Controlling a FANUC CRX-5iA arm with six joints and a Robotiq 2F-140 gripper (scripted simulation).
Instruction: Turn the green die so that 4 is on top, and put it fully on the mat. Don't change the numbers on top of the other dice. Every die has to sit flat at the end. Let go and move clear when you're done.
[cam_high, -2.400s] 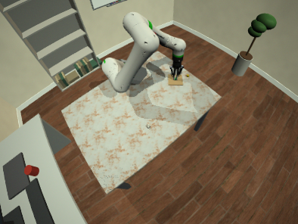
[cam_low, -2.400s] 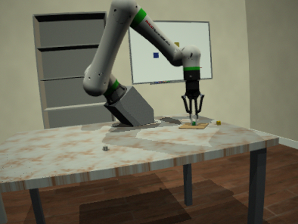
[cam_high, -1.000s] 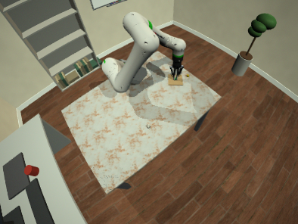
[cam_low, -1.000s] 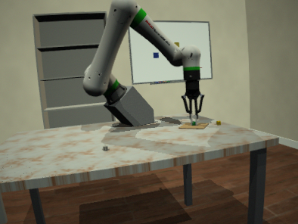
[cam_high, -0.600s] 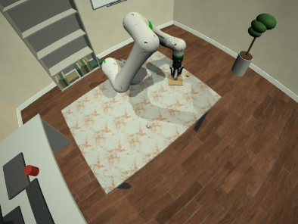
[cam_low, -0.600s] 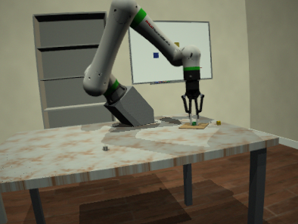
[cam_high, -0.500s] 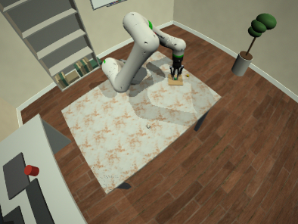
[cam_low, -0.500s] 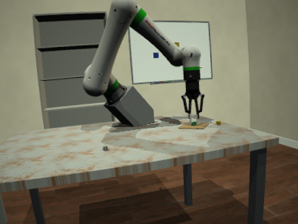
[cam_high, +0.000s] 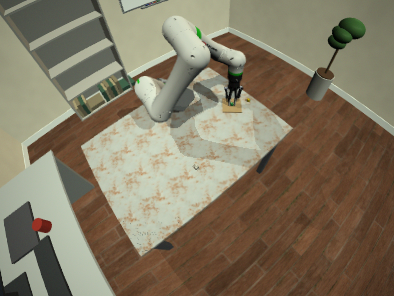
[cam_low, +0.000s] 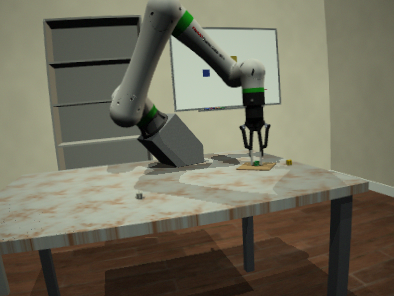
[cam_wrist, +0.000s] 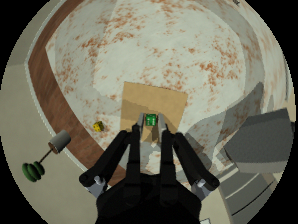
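Now: hand 30 mm above the green die. Also, from my hand: tan mat (40 mm below); then grey die (540 mm to the right, 150 mm ahead, 30 mm below); then yellow die (120 mm to the left, 70 mm ahead, 30 mm below).
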